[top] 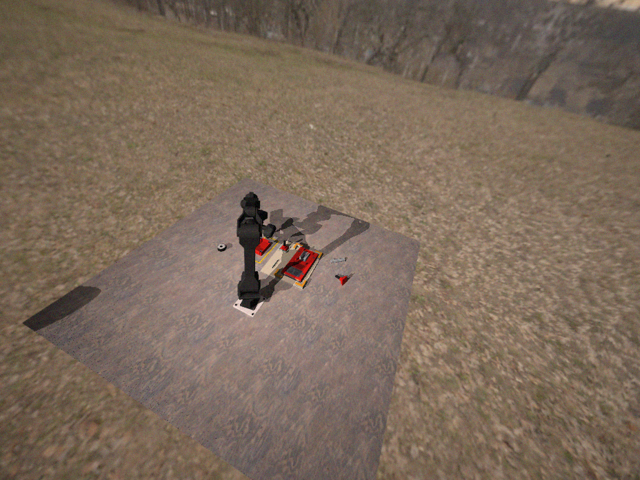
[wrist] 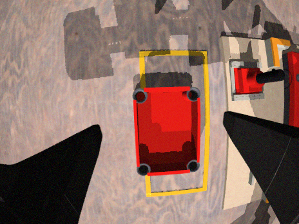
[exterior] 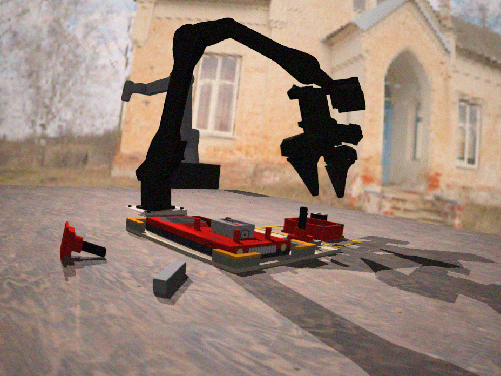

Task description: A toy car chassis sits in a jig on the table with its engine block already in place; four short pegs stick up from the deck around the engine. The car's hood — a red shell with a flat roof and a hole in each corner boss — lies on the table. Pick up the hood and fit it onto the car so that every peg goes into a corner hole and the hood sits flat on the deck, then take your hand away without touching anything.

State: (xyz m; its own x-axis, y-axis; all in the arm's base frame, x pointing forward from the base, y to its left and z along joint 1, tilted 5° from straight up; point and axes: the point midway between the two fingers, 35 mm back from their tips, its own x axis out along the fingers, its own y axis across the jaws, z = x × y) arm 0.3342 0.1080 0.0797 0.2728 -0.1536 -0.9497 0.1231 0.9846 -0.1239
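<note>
The red hood is 60 mm below my gripper tip, 20 mm behind it and 10 mm to the right of it. From my gripper tip the other things lie so: tan jig: 210 mm to the right, 60 mm below, 60 mm behind; then white engine block: 240 mm to the right, 50 mm below, 20 mm behind.
</note>
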